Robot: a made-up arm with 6 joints. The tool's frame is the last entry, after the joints. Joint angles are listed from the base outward. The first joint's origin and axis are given. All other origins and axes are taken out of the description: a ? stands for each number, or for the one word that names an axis. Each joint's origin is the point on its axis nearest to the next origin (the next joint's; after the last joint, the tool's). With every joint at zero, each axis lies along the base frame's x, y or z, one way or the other. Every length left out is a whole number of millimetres.
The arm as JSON. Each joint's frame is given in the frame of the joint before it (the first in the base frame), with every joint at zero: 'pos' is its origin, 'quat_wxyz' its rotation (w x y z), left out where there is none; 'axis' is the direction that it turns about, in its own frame. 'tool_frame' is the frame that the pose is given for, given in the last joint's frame.
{
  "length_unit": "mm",
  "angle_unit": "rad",
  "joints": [
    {
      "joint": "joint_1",
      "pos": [
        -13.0,
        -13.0,
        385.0
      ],
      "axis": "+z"
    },
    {
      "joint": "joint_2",
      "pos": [
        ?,
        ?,
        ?
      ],
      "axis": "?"
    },
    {
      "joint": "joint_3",
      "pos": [
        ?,
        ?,
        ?
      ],
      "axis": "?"
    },
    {
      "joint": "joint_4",
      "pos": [
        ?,
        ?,
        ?
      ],
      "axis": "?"
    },
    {
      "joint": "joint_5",
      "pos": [
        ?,
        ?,
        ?
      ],
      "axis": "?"
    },
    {
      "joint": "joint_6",
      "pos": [
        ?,
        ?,
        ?
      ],
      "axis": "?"
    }
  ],
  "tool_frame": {
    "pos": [
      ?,
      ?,
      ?
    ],
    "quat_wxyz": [
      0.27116,
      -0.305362,
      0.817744,
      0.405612
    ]
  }
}
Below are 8 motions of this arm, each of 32 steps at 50 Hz.
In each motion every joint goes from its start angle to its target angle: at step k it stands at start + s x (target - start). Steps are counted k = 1, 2, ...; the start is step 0. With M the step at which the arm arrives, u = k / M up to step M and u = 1 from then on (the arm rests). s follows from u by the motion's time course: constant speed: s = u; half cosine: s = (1 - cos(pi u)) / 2; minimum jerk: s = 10 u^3 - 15 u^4 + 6 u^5.
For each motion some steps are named. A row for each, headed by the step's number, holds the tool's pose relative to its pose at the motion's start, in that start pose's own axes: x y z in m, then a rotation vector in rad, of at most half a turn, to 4 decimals.
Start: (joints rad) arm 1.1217 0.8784 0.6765 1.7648 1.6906 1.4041
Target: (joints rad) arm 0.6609 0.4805 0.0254 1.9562 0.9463 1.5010
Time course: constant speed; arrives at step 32
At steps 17, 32:
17: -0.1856 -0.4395 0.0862 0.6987 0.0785 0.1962
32: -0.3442 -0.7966 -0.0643 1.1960 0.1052 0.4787

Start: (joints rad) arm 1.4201 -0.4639 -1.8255 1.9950 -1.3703 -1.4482
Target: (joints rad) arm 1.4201 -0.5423 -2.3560 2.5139 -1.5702 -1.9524
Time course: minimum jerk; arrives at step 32
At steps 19, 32:
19: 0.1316 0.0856 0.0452 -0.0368 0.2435 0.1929
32: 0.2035 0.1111 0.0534 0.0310 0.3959 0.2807

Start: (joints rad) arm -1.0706 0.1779 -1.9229 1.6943 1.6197 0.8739
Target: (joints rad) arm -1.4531 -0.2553 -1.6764 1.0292 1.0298 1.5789
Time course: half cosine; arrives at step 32
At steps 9, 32:
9: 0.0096 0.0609 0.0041 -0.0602 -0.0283 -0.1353
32: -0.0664 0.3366 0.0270 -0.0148 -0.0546 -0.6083

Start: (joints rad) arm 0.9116 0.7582 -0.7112 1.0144 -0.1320 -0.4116
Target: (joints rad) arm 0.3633 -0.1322 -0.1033 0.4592 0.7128 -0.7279
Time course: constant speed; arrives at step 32
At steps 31, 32:
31: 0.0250 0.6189 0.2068 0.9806 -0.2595 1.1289
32: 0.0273 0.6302 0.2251 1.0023 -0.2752 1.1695

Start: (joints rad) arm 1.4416 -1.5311 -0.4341 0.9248 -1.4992 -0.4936
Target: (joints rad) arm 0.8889 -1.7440 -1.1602 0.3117 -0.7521 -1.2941
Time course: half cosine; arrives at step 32
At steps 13, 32:
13: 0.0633 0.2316 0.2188 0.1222 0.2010 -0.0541
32: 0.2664 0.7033 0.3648 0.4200 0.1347 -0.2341

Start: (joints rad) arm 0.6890 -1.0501 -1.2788 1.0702 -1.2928 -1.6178
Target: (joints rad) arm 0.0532 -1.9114 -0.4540 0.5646 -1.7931 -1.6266
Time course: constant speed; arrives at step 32
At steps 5, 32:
5: 0.0695 0.0960 0.0808 -0.0337 -0.0056 -0.0312
32: 0.5944 0.6672 0.1431 -0.3379 -0.0038 -0.1727

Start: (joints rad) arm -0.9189 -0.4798 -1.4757 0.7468 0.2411 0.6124
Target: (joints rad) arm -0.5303 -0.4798 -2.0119 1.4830 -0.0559 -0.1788
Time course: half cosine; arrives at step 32
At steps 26, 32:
26: 0.2721 0.2222 0.2308 0.7087 -0.0701 -0.4930
32: 0.2966 0.2296 0.2564 0.7630 -0.0876 -0.5353

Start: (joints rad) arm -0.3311 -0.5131 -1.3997 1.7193 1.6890 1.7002
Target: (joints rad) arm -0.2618 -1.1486 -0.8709 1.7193 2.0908 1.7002
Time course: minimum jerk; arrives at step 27
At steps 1, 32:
1: -0.0001 0.0000 0.0002 -0.0001 -0.0002 0.0000
32: -0.2585 -0.1199 0.3905 -0.1287 -0.3489 0.0316

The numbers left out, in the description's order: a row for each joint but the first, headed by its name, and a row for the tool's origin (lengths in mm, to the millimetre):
joint_2: xyz 3.0 58.0 0.0, axis +y
joint_3: xyz -21.0 0.0 765.0, axis +y
joint_4: xyz 3.0 0.0 477.0, axis +z
joint_5: xyz 27.0 -5.0 0.0, axis +y
joint_6: xyz -10.0 0.0 96.0, axis +z
tool: xyz -25.0 11.0 0.0

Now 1 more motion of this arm.
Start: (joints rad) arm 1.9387 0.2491 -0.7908 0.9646 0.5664 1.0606
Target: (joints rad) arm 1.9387 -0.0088 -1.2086 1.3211 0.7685 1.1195
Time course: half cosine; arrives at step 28
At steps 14, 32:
14: -0.1281 0.0003 0.2413 0.0705 0.2910 0.1777
32: -0.2118 -0.0627 0.4833 0.1445 0.5382 0.4284

